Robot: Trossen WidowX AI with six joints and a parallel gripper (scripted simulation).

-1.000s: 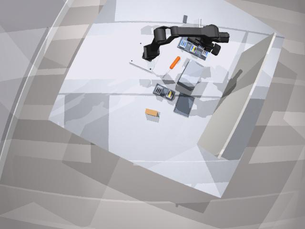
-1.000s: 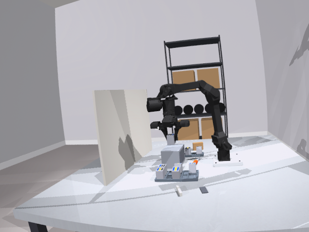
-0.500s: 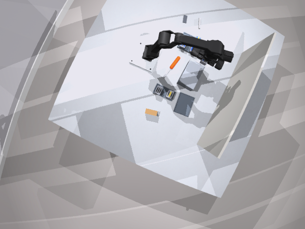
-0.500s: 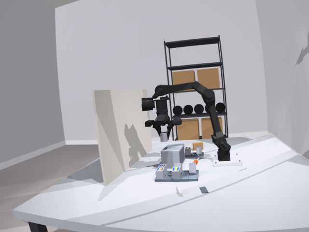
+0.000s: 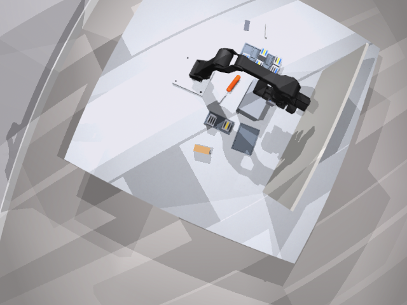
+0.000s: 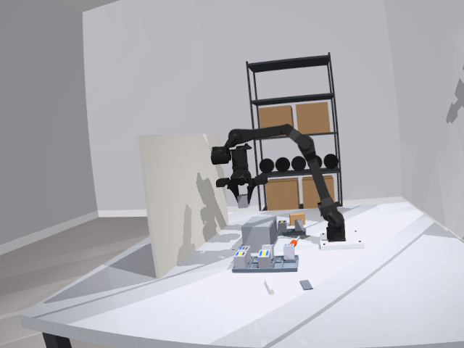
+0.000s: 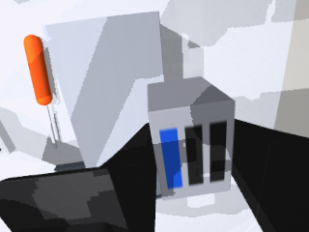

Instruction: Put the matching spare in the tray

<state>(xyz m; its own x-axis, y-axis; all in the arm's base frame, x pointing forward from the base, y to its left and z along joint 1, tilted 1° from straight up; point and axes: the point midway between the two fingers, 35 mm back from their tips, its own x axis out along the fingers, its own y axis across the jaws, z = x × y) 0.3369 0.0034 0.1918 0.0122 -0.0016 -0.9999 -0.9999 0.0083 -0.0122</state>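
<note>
Right now my gripper tip is 10 mm past the shallow grey tray, 180 mm to the left of it and 170 mm above it. Also, from my gripper tip: tan block: 170 mm behind, 320 mm to the right, 140 mm below; then tall white panel: 200 mm ahead, 20 mm to the right, 60 mm above; then mounted unit: 50 mm behind, 120 mm below.
</note>
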